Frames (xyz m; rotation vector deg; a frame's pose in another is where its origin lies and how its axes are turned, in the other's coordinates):
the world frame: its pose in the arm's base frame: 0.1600 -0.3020 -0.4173 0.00 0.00 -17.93
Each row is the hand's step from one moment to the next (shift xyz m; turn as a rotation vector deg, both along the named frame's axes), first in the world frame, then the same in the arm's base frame.
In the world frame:
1: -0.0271 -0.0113 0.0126 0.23 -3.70 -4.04
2: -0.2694 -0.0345 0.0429 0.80 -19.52 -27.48
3: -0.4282 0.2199 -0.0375 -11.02 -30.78 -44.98
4: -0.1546 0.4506 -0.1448 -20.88 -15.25 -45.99
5: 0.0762 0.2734 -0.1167 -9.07 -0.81 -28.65
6: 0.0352 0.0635 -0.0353 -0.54 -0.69 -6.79
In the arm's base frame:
1: -0.0293 -0.0024 0.0126 -0.92 -3.59 -4.04
2: -0.2669 0.0501 0.0429 -5.25 -18.82 -27.48
3: -0.3397 0.3410 -0.0375 -19.96 -25.89 -44.98
4: -0.0084 0.4763 -0.1448 -24.56 -8.08 -45.99
5: 0.1567 0.2367 -0.1167 -8.88 2.02 -28.65
6: 0.0530 0.0496 -0.0353 -0.73 -0.49 -6.79

